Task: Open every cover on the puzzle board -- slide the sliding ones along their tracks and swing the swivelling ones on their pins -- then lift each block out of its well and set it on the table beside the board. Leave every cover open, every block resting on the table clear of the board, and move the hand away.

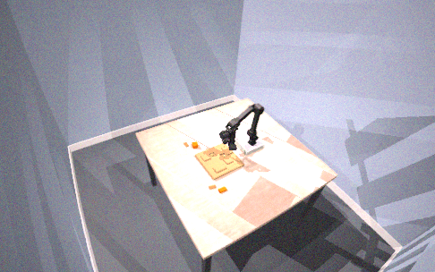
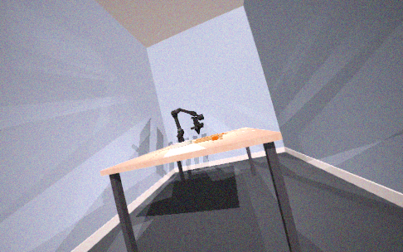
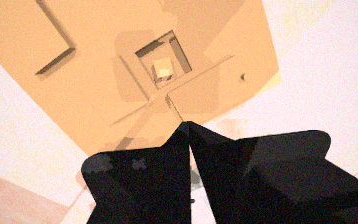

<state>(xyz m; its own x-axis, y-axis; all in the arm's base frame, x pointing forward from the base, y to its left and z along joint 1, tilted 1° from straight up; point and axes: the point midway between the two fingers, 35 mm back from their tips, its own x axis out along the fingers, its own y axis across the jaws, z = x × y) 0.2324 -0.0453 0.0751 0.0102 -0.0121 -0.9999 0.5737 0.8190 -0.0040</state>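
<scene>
Now: gripper tip 10 cm short of the tan puzzle board and 6 cm above it. Also, from my gripper tip: orange bit: 29 cm ahead, 22 cm to the left, 7 cm below.
</scene>
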